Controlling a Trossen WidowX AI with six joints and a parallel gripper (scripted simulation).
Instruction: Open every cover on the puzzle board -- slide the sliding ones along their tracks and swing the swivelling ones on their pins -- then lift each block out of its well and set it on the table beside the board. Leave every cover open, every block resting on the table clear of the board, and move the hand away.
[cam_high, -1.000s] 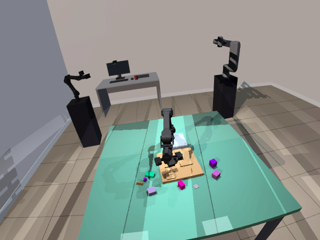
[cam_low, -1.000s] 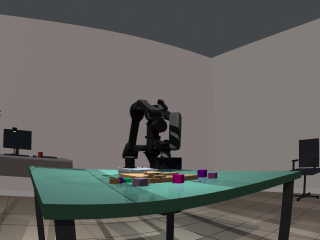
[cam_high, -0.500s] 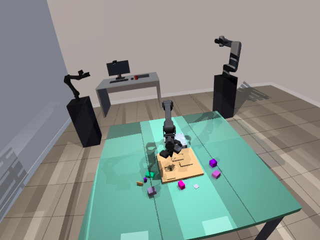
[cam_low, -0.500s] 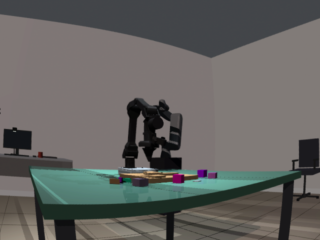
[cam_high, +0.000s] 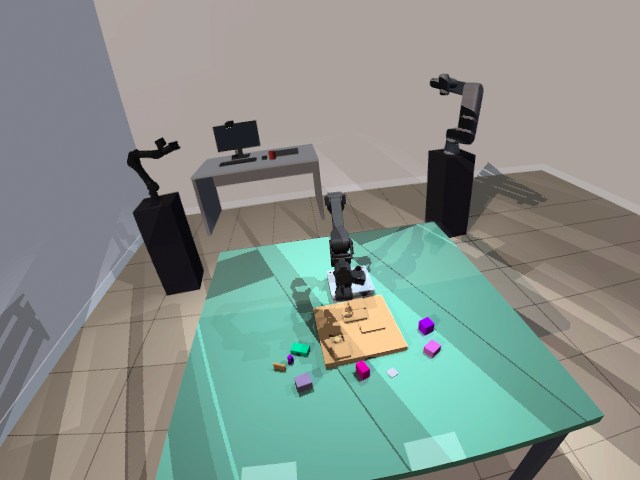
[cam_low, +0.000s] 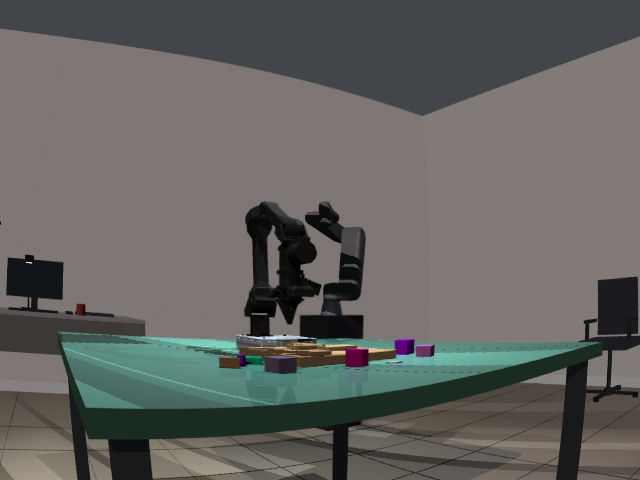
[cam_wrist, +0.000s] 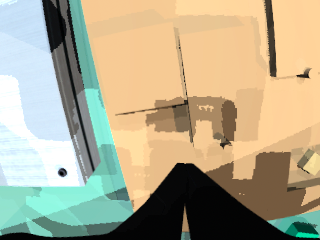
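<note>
My gripper tip is now 90 mm short of the tan puzzle board and 70 mm above it. The rest, counted from my gripper tip: small purple block: 160 mm ahead, 250 mm to the right, 80 mm below; magenta block: 290 mm ahead, 20 mm to the right, 70 mm below; green block: 130 mm ahead, 210 mm to the right, 80 mm below.
</note>
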